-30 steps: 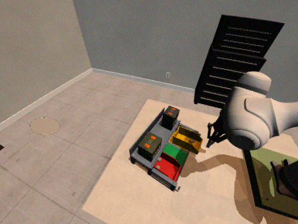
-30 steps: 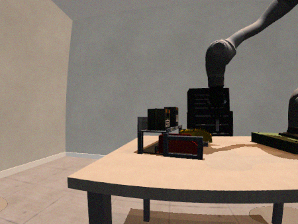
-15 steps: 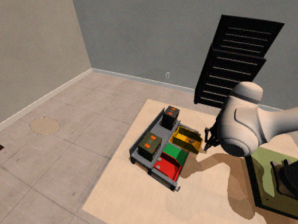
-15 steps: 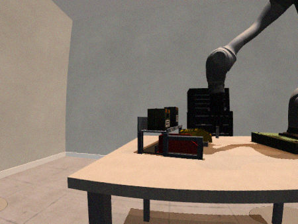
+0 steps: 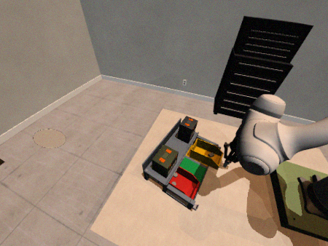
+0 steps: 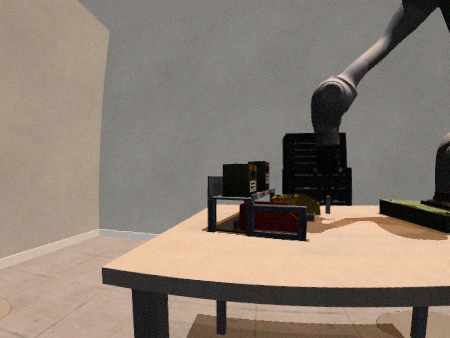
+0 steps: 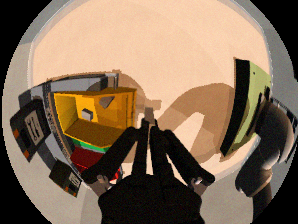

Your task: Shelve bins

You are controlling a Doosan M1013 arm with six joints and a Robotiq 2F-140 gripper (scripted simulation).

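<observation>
My gripper is now 120 mm short of the yellow bin, 10 mm to the left of it and 10 mm above it. Also, from my hand: dark box: 260 mm ahead, 110 mm above, 40 mm to the right; then red bin: 210 mm to the left, 200 mm ahead, 10 mm below.
</observation>
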